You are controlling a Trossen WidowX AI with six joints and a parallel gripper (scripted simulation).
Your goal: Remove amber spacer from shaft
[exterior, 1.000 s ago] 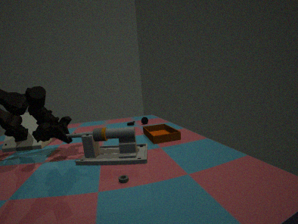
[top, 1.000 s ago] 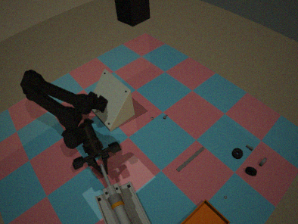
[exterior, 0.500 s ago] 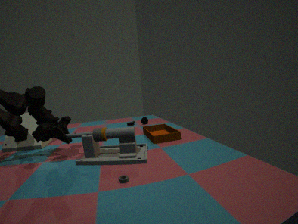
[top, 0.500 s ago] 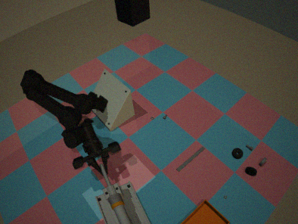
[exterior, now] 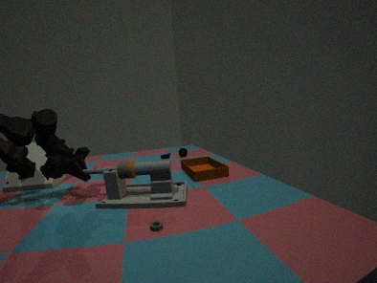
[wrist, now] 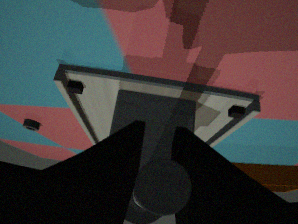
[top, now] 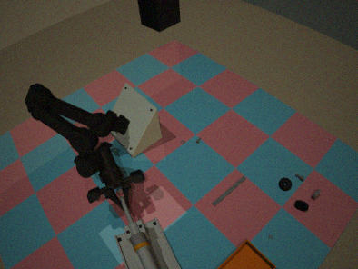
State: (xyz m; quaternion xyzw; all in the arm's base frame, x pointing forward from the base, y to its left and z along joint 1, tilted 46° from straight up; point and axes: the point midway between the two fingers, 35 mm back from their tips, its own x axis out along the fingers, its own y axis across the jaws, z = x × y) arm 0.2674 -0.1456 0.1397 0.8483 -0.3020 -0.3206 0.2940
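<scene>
My gripper tip is 60 mm short of the shaft, 20 mm to the left of it and 20 mm below it. Also, from my gripper tip: orange tray (390 mm ahead, 90 mm to the left, 50 mm below); then grey bar (300 mm to the left, 180 mm ahead, 50 mm below); then amber spacer (130 mm ahead, 50 mm to the right, 20 mm above).
</scene>
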